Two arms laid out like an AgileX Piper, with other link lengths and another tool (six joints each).
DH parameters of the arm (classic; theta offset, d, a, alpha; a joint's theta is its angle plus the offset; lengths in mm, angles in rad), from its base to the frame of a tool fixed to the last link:
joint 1: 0 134.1 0 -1.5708
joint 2: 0.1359 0 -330.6 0
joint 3: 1.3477 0 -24.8 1.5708
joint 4: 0 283.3 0 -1.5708
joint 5: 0 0 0 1.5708
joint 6: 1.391 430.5 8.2 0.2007
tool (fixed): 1.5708 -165.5 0 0
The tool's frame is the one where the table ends.
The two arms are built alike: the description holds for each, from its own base.
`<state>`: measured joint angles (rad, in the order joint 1, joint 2, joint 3, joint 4, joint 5, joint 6); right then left.
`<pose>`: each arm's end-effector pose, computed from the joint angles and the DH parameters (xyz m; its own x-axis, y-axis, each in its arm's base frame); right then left.
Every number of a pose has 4 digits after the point.
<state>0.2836 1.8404 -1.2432 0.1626 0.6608 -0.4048 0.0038 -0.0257 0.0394 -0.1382 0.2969 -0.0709</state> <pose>0.4841 0.1915 0.0883 0.7093 0.6744 0.2050 0.6720 -0.7348 0.0921 0.2205 0.0099 0.1840 0.4064 0.3593 0.8401 0.0488 -0.9266 0.3728</pose>
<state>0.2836 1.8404 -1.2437 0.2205 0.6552 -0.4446 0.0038 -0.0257 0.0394 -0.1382 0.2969 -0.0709</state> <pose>0.4837 0.2006 0.0916 0.7044 0.6716 0.2295 0.6771 -0.7329 0.0662 0.2205 0.0099 0.1840 0.4064 0.3593 0.8401 0.0488 -0.9266 0.3728</pose>
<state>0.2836 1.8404 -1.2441 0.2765 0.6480 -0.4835 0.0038 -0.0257 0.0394 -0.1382 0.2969 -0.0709</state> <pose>0.4840 0.2092 0.0954 0.6994 0.6676 0.2553 0.6815 -0.7305 0.0434 0.2205 0.0099 0.1840 0.4064 0.3593 0.8401 0.0488 -0.9266 0.3728</pose>
